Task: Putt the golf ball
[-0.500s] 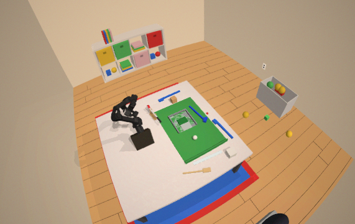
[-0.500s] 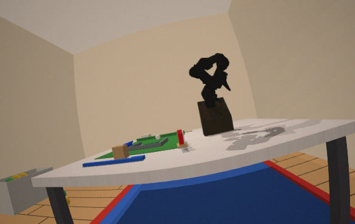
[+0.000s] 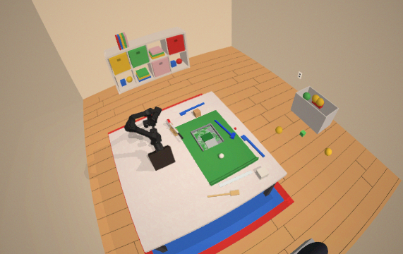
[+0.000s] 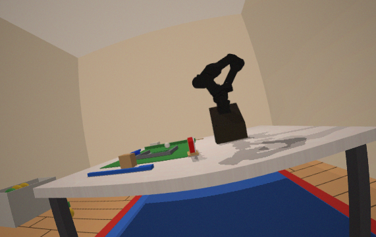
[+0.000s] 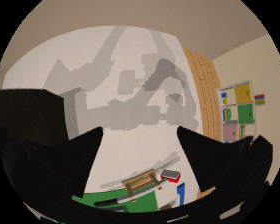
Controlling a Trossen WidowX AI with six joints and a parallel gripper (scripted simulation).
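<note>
Right now the red putter is 220 mm ahead of my gripper tip and 110 mm below it. Also, from my gripper tip: wooden block 510 mm ahead, 120 mm to the left, 140 mm below; then white golf ball 480 mm ahead, 450 mm to the right, 150 mm below; then green mat 490 mm ahead, 280 mm to the right, 170 mm below.
</note>
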